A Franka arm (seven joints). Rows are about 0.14 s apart.
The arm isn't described. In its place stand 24 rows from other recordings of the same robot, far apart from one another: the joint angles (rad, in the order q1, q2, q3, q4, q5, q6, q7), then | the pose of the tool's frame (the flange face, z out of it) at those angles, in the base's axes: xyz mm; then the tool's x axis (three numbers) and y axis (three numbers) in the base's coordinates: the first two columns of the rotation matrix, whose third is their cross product.
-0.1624, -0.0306, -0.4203, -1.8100, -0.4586, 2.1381, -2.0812 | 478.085 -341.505 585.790 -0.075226 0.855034 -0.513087 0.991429 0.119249 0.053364
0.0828, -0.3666, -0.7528, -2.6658, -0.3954, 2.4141, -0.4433 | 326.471 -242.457 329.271 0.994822 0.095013 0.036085 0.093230 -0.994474 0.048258
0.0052, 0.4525, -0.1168, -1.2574, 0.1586, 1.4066, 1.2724 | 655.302 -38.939 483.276 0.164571 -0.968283 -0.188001 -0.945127 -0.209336 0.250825
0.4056, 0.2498, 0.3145, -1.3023, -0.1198, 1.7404, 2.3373 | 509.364 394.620 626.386 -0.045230 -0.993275 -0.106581 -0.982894 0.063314 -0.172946
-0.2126, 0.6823, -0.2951, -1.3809, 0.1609, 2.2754, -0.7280 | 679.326 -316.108 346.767 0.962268 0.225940 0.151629 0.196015 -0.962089 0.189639
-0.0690, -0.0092, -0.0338, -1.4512, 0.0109, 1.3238, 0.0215 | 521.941 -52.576 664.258 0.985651 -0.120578 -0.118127 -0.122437 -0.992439 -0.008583
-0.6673, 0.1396, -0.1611, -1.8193, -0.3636, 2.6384, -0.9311 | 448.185 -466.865 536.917 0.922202 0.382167 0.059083 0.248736 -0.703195 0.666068
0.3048, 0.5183, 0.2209, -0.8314, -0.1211, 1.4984, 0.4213 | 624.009 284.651 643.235 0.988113 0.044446 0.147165 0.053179 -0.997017 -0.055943
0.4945, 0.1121, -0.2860, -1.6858, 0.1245, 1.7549, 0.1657 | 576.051 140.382 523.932 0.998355 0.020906 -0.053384 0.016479 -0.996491 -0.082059
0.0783, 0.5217, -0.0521, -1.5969, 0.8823, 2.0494, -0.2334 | 688.731 65.077 339.716 0.984619 -0.167847 -0.048512 -0.156480 -0.723667 -0.672176
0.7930, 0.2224, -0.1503, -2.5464, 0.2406, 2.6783, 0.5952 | 362.179 257.768 182.008 0.979972 -0.168747 -0.105730 -0.169180 -0.985573 0.004924
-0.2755, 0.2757, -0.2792, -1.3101, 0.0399, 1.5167, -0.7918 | 549.629 -305.666 583.967 0.967640 0.243448 -0.066381 0.242843 -0.969914 -0.017157
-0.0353, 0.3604, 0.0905, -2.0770, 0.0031, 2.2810, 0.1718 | 569.661 31.159 241.776 0.980164 -0.119730 -0.157935 -0.122357 -0.992462 -0.006983
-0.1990, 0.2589, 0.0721, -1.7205, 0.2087, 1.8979, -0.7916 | 621.889 -67.375 428.792 0.834155 0.544780 0.086020 0.549740 -0.808721 -0.209182
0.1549, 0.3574, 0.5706, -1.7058, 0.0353, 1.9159, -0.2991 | 493.428 397.622 405.373 0.545186 0.837915 -0.025903 0.810637 -0.534809 -0.238425
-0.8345, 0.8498, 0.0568, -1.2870, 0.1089, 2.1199, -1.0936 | 528.252 -527.652 235.993 0.966714 0.231287 0.109412 0.240523 -0.967313 -0.080339
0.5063, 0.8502, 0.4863, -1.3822, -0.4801, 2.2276, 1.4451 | 482.112 563.887 249.702 0.941399 -0.332373 0.057411 -0.326498 -0.940688 -0.092224
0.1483, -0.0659, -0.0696, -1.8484, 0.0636, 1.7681, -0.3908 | 538.753 47.182 545.571 0.897599 0.440662 0.011538 0.440387 -0.895275 -0.067391
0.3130, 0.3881, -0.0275, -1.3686, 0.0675, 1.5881, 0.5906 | 627.948 194.770 484.372 0.936921 -0.305185 -0.170414 -0.301644 -0.952264 0.046946
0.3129, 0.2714, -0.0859, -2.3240, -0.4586, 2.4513, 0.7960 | 493.340 112.594 212.043 0.982318 -0.181728 0.045011 -0.186626 -0.931359 0.312636
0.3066, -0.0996, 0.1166, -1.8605, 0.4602, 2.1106, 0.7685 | 504.427 252.887 597.837 0.879295 -0.468475 -0.085860 -0.442915 -0.738020 -0.509071
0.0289, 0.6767, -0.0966, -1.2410, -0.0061, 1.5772, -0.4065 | 697.819 -32.333 346.099 0.882210 0.335509 -0.330362 0.331510 -0.940835 -0.070217
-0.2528, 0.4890, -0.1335, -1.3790, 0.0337, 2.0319, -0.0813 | 671.125 -250.961 450.764 0.944381 -0.284944 0.164170 -0.295554 -0.954323 0.043776
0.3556, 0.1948, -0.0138, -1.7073, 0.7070, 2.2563, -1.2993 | 609.869 236.367 516.436 0.206949 0.735968 0.644612 0.954292 -0.297071 0.032803
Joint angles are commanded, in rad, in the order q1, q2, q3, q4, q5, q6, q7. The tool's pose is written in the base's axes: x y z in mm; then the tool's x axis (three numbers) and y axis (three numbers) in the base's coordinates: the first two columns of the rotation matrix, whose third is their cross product. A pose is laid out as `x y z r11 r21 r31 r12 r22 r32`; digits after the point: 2 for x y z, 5 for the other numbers.
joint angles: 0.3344 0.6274 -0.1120 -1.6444 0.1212 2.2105 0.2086
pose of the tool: 660.97 162.52 245.71 0.99726 -0.04149 -0.06119 -0.04248 -0.99899 -0.01495
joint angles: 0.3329 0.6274 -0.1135 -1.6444 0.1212 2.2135 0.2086
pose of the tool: 661.77 160.70 246.01 0.99734 -0.04430 -0.05794 -0.04522 -0.99887 -0.01475
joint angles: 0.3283 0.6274 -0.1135 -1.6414 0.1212 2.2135 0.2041
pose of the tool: 663.34 157.94 247.30 0.99751 -0.04415 -0.05500 -0.04508 -0.99886 -0.01584
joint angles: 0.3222 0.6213 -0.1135 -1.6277 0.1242 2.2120 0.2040
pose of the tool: 668.35 155.41 257.25 0.99798 -0.05075 -0.03819 -0.05168 -0.99838 -0.02383
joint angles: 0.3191 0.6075 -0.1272 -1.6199 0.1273 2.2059 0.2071
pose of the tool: 672.99 146.34 270.13 0.99736 -0.06928 -0.02158 -0.06981 -0.99725 -0.02486
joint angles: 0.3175 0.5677 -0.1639 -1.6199 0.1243 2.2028 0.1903
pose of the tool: 679.17 124.14 298.79 0.99635 -0.08276 0.02082 -0.08238 -0.99643 -0.01839
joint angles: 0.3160 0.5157 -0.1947 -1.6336 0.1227 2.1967 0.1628
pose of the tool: 679.50 103.98 329.05 0.99493 -0.08332 0.05637 -0.08247 -0.99644 -0.01722
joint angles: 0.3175 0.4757 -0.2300 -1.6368 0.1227 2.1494 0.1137
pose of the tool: 676.40 83.42 352.13 0.99671 -0.06352 0.05038 -0.06324 -0.99797 -0.00711
